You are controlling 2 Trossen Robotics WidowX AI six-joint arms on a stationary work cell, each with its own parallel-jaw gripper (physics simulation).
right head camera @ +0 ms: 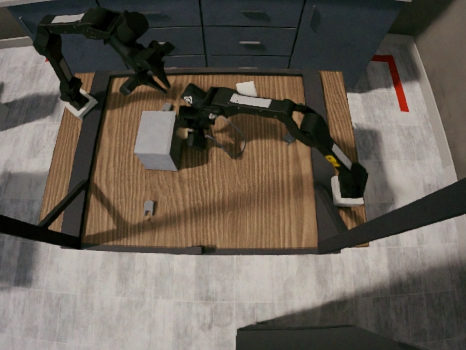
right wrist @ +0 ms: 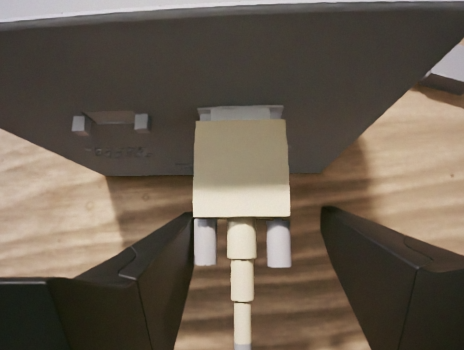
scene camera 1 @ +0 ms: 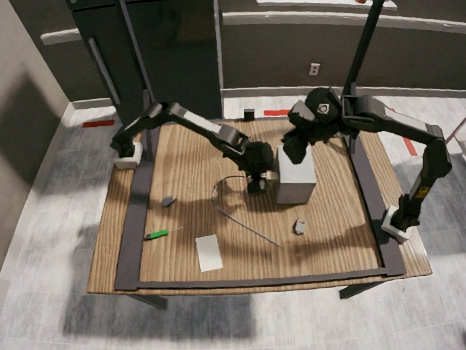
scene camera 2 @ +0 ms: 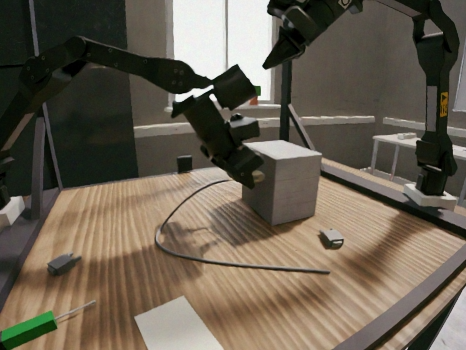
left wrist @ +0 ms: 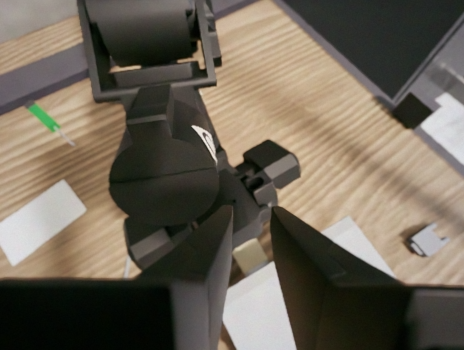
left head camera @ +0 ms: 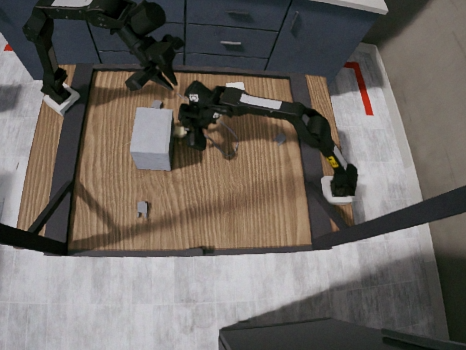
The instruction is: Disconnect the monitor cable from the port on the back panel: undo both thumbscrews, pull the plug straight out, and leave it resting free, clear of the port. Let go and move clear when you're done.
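Observation:
The cream cable plug stands at the port on the dark back panel of the grey box. A strip of pale connector shows between hood and panel. Its left thumbscrew and right thumbscrew stick out toward my right wrist camera. My right gripper is open around them; its left finger is close to the left thumbscrew, its right finger stands well apart. The grey cable curves over the table. My left gripper is slightly open and empty, high above the box.
Grey adapters lie near the box, beyond it in the left head camera, and across the table. A green screwdriver and a white card lie on the table.

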